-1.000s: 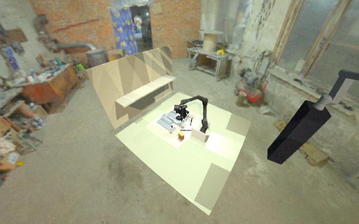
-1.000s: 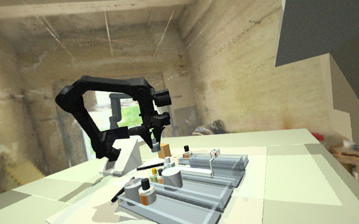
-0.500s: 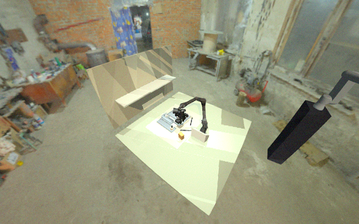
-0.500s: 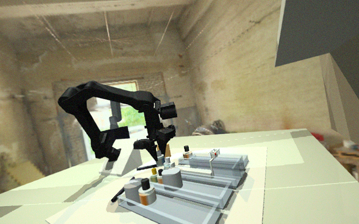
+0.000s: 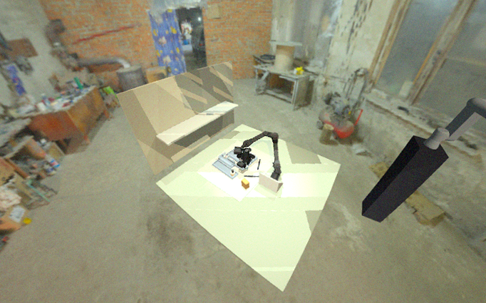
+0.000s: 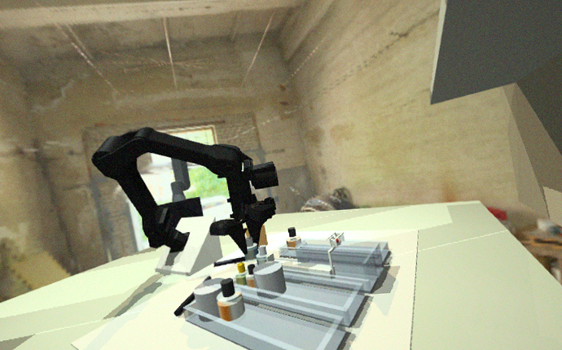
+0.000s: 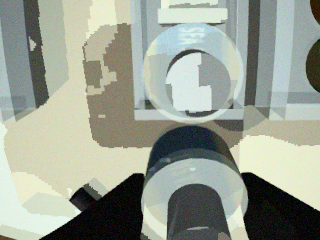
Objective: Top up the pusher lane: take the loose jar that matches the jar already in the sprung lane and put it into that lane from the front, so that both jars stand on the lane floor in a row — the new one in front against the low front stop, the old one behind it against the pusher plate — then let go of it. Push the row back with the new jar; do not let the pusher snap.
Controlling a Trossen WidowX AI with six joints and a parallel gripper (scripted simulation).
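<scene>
Right now my gripper tip is 190 mm short of the sprung lane, 10 mm to the left of it and 30 mm above it. The rest, counted from my gripper tip: pusher plate: 150 mm ahead.
</scene>
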